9 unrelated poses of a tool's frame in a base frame.
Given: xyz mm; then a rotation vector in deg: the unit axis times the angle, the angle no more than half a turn.
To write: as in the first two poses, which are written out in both.
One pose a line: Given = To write
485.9 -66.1 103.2 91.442 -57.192 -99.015 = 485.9 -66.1 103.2 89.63 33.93 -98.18
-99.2 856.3 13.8 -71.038 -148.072 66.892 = -99.2 856.3 13.8 -137.78 15.26 134.66
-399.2 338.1 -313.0 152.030 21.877 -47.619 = -399.2 338.1 -313.0 163.28 36.09 10.90
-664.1 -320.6 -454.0 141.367 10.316 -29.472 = -664.1 -320.6 -454.0 144.10 23.72 0.56
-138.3 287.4 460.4 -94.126 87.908 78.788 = -138.3 287.4 460.4 143.73 63.16 -108.86
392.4 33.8 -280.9 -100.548 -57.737 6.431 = 392.4 33.8 -280.9 -118.08 -22.17 46.32
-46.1 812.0 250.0 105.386 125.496 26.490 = -46.1 812.0 250.0 156.97 -0.96 100.15
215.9 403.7 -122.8 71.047 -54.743 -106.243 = 215.9 403.7 -122.8 72.65 25.29 -109.17
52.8 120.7 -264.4 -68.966 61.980 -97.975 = 52.8 120.7 -264.4 -78.23 -17.93 -105.86
